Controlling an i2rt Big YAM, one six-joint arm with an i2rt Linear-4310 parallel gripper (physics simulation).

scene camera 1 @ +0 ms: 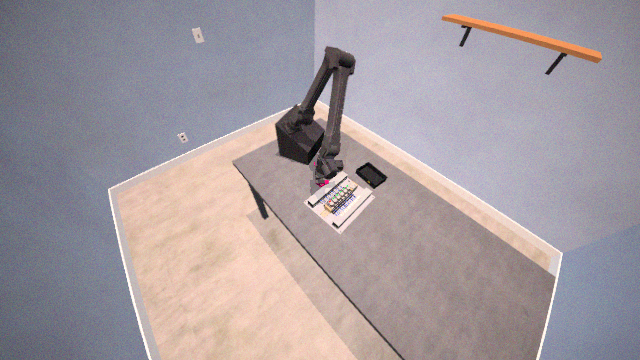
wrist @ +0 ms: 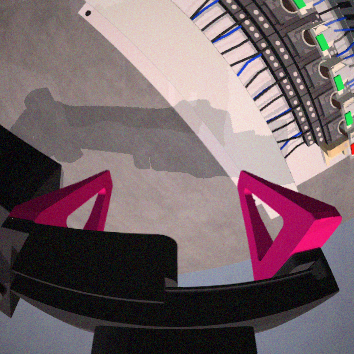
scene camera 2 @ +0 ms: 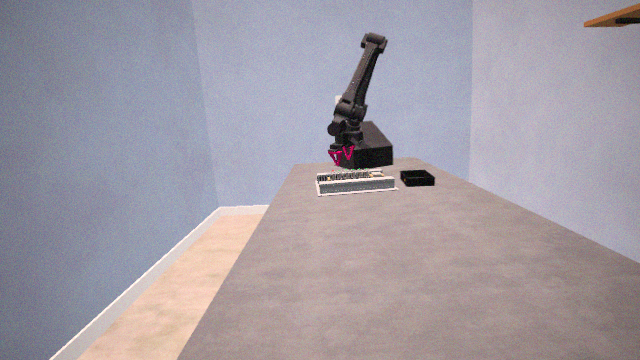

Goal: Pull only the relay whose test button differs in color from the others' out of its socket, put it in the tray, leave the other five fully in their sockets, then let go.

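Seen in the pictures: gripper, fingertip midpoint: [scene camera 1: 320,179] [wrist: 174,177] [scene camera 2: 343,162]; arm's base, link origin: [scene camera 1: 292,126] [scene camera 2: 351,130].
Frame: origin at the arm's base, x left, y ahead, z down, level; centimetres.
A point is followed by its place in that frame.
A row of relays sits in sockets on a white panel [scene camera 1: 320,211] {y 47.3, x -18.5, z 20.7 cm} [scene camera 2: 357,186] [wrist: 150,60]. Several relays have green test buttons, such as this green-button relay [wrist: 322,42] {y 48.2, x -4.7, z 14.0 cm}. The relay with the red button [scene camera 1: 330,201] {y 49.1, x -13.3, z 14.0 cm} [wrist: 352,148] {y 48.6, x -13.3, z 14.0 cm} is at the row's end, cut off by the right edge of the wrist view; how deep it sits cannot be told. The black tray [scene camera 1: 381,183] {y 57.9, x 22.7, z 20.1 cm} [scene camera 2: 420,183] {y 57.7, x 21.7, z 19.8 cm} stands beside the panel; no relay is visible in it. My gripper [scene camera 1: 320,175] {y 34.9, x -7.8, z 13.1 cm} [scene camera 2: 343,162] {y 34.9, x -7.8, z 13.1 cm} [wrist: 174,177] {y 34.9, x -7.8, z 13.1 cm} is open and empty, above and behind the panel on the arm-base side.
The arm's black base [scene camera 1: 299,140] {y 8.7, x -1.2, z 4.9 cm} [scene camera 2: 375,155] {y 10.7, x 11.8, z 14.1 cm} stands at the back of the grey table [scene camera 1: 425,250] {y 98.2, x 5.4, z 21.0 cm} [scene camera 2: 400,260] {y 116.3, x -1.8, z 21.0 cm}. Raised wire ducts [scene camera 1: 352,208] {y 58.8, x -6.2, z 16.7 cm} run along both long sides of the relay row. Blue and black wires [wrist: 248,65] {y 43.9, x -5.2, z 20.7 cm} lie beside the sockets. An orange shelf [scene camera 1: 525,37] hangs on the wall.
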